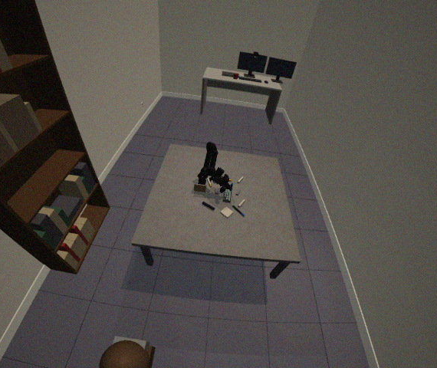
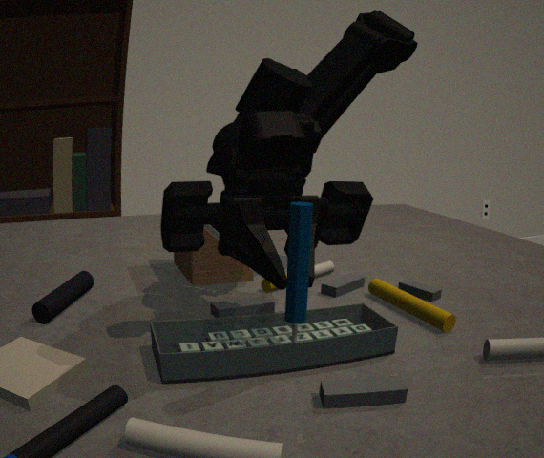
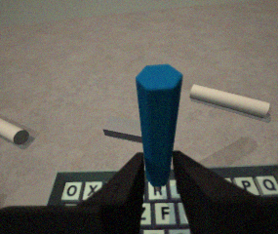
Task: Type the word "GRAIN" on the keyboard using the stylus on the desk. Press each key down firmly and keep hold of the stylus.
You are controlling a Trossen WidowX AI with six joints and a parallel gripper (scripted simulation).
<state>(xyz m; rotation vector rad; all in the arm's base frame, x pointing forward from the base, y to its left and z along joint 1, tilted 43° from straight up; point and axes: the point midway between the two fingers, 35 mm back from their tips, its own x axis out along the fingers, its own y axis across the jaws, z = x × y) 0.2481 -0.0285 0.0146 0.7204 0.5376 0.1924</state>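
Now: gripper tip 20 mm past the keyboard tray, 10 mm to the left of it and 60 mm above it. Also, from my gripper tip: yellow cylinder (70 mm behind, 170 mm to the left, 60 mm below); then blue stylus (20 mm below); then thin grey tip (50 mm below).
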